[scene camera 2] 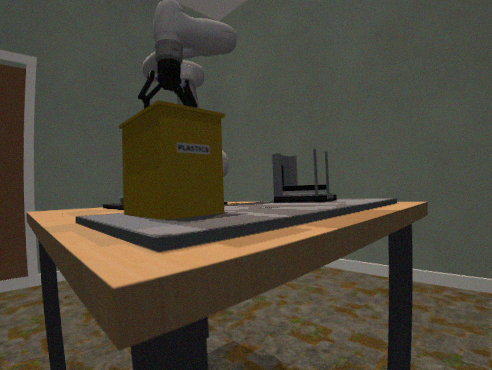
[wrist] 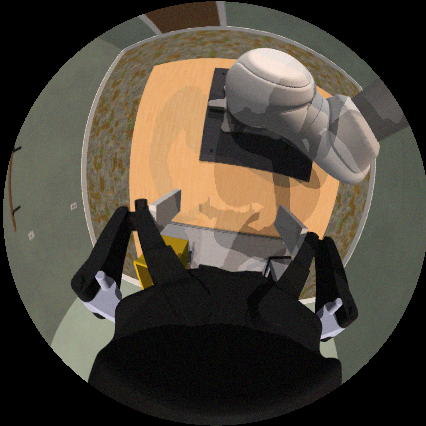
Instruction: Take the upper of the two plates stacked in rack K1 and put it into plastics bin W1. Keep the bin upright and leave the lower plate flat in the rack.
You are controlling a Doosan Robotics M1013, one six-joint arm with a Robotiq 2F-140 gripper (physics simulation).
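Places are measured from the arm's base along level axes (x ahead, y left, z up), in millimetres.
Pixels of known places: gripper, fingertip midpoint: (wrist: 229,206).
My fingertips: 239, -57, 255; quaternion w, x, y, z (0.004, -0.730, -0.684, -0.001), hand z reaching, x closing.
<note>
For each thing: its top centre in the pictures, then the offset to it from my fingertips, as dx, dy, dz.
- yellow bin W1, middle of its top: (scene camera 2: 168,119) (wrist: 155,286) +301, -191, -75
- black rack K1, middle of its top: (scene camera 2: 302,152) (wrist: 282,295) +341, +234, -110
The yellow bin W1 (scene camera 2: 172,175) (wrist: 176,246), labelled PLASTICS, stands upright; its inside is hidden. My gripper (scene camera 2: 169,102) (wrist: 229,206) is open, with nothing between its fingers. In the scene view it shows just over the bin's rim, with the fingertips partly hidden behind it; in the wrist view the bin is partly behind the left finger. The grey and black rack K1 (scene camera 2: 277,177) (wrist: 279,258) stands to the right of the bin, apart from the gripper. Dark flat layers show low between its posts; I cannot tell the two plates apart from the rack there.
The bin and rack stand on a grey board (scene camera 2: 250,227) (wrist: 212,245) on the wooden table (scene camera 2: 175,305) (wrist: 165,115). A dark base plate (wrist: 212,135) lies under the white arm (scene camera 2: 200,36) (wrist: 270,95). Table edges drop to the floor.
</note>
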